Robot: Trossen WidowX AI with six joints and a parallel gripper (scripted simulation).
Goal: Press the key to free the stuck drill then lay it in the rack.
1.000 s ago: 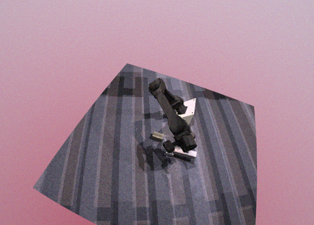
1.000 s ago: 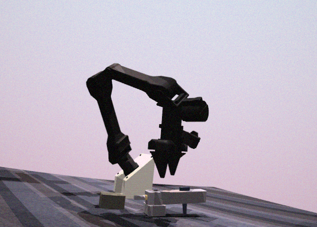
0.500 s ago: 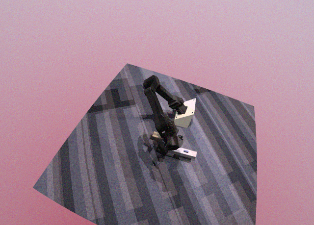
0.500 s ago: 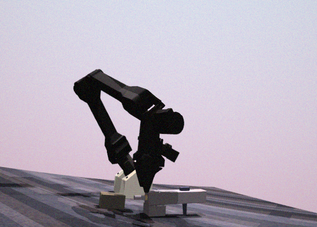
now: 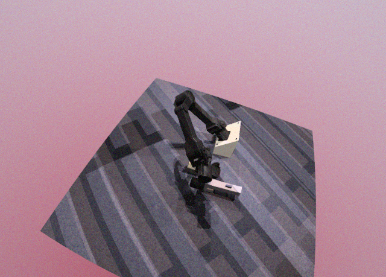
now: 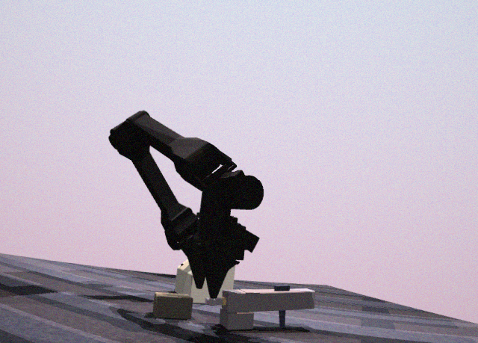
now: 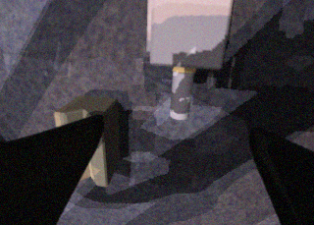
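Now: gripper tip 70 mm to the right of the drill, 10 mm past it and 10 mm above it. The rest, counted from my gripper tip: pale housing block (120 mm to the left, 20 mm below, 10 mm behind); tan block (70 mm behind, 50 mm to the right, 40 mm below); dark blue key (150 mm to the left, 10 mm below, 10 mm behind).
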